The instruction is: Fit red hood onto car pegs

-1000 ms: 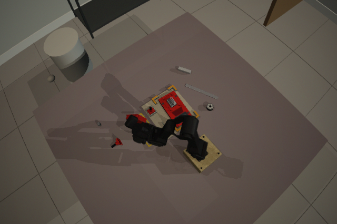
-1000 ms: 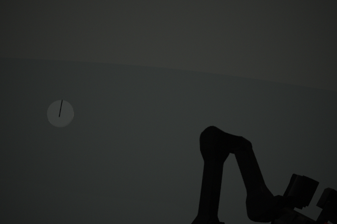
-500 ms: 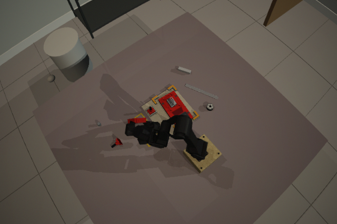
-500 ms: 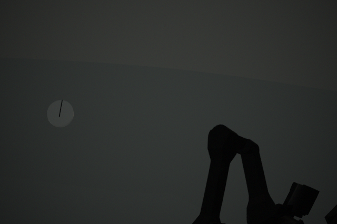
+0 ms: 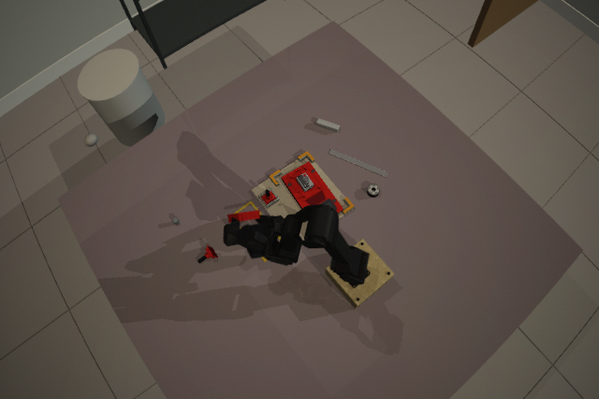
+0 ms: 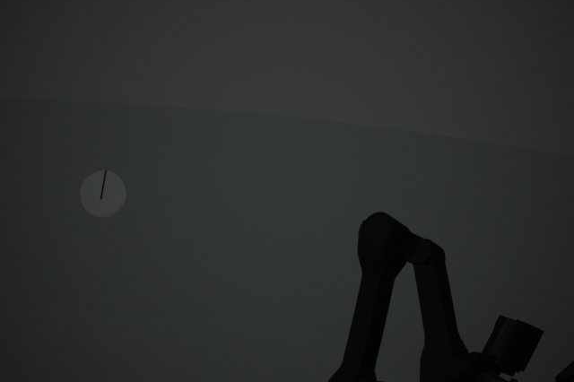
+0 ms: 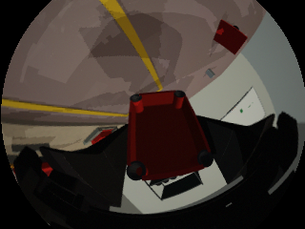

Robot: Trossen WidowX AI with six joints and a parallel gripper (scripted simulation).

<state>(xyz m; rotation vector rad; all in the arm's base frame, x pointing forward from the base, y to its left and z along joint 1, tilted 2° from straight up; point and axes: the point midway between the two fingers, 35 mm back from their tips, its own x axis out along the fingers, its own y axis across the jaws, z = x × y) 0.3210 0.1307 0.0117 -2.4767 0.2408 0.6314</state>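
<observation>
The red hood lies 1 cm above my gripper tip. From my gripper tip the other things lie so: small wheel (37 cm to the right, 19 cm behind, 4 cm below); then tiny grey piece (17 cm to the left, 15 cm ahead, 4 cm below); then grey engine block (22 cm to the right, 3 cm below, 3 cm behind).
</observation>
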